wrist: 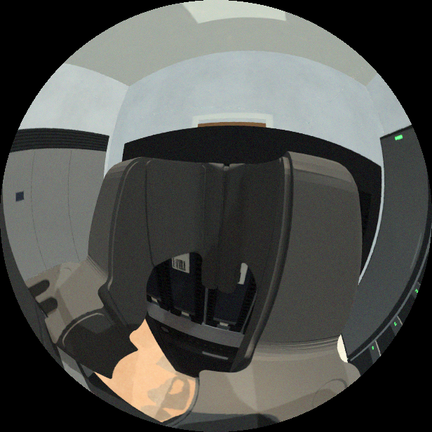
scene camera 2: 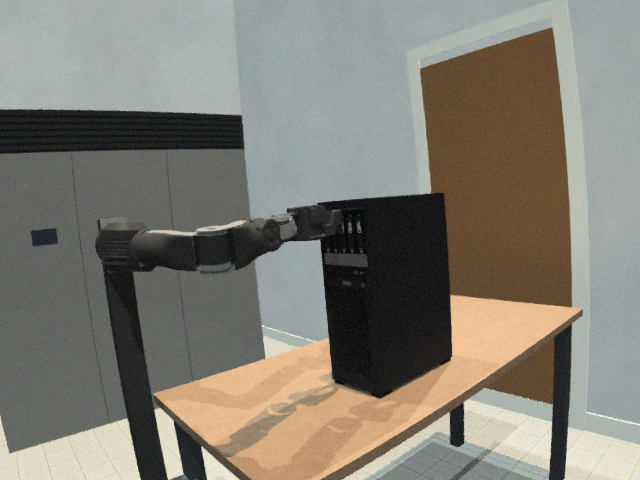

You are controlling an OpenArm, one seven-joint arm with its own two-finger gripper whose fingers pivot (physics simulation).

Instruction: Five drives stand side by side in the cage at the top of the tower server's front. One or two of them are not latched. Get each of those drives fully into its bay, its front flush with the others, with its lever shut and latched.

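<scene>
The black tower server (scene camera 2: 408,289) (wrist: 175,145) stands upright on the table. The drives sit side by side in the cage at the top of its front; two show in the scene view, one drive (scene camera 2: 349,240) and the drive at the cage's right end (scene camera 2: 360,240). In the wrist view a drive with a white label (wrist: 186,292) and another drive (wrist: 226,304) show through the gap between the fingers. My gripper (scene camera 2: 338,219) (wrist: 228,229) is shut and empty, its tips at the upper part of the cage front, covering the drives behind. Which levers are unlatched, and whether the tips touch, I cannot tell.
The wooden table (scene camera 2: 516,322) (wrist: 145,370) carries the server. A grey band (scene camera 2: 346,259) (wrist: 200,326) runs below the drive cage. Grey cabinets (scene camera 2: 124,206) stand at the left, and a brown door (scene camera 2: 496,180) is behind the table.
</scene>
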